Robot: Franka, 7 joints.
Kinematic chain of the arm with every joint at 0, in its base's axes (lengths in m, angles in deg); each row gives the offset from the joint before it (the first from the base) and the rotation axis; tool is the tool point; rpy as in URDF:
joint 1: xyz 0 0 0.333 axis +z
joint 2: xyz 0 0 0 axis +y
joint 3: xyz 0 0 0.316 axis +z
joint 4: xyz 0.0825 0 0 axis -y
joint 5: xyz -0.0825 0 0.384 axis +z
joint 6: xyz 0 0 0 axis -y
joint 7: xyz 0.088 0 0 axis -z
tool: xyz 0 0 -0.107 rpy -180 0 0
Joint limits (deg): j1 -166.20..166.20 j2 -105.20..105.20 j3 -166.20..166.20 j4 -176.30..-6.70 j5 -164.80..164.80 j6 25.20..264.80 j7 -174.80..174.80
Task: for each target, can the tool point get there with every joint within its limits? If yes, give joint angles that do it. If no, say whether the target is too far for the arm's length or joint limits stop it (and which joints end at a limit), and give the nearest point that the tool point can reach.
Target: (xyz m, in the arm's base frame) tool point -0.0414 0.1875 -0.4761
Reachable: no: joint limits stop it (at a limit: joint 2) | nearest point -0.0451 0.2041 -0.3555 | short by 0.122 m
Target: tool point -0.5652 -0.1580 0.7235
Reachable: yes | joints -15.48 -61.39 -46.64 -50.46 79.07 240.89 -4.51
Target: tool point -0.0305 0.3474 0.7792
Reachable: yes | joints -11.25 -78.26 28.61 -108.45 -124.55 196.27 103.73
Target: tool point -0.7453 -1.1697 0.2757
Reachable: no: too far | nearest point -0.4606 -0.7229 0.2976 | short by 0.530 m
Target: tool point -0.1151 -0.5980 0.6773
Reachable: yes | joints -13.01 2.94 -87.96 -94.99 -64.87 132.85 76.53
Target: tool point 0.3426 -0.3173 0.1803
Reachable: yes | joints 28.40 68.57 -61.62 -147.57 15.67 219.67 132.04
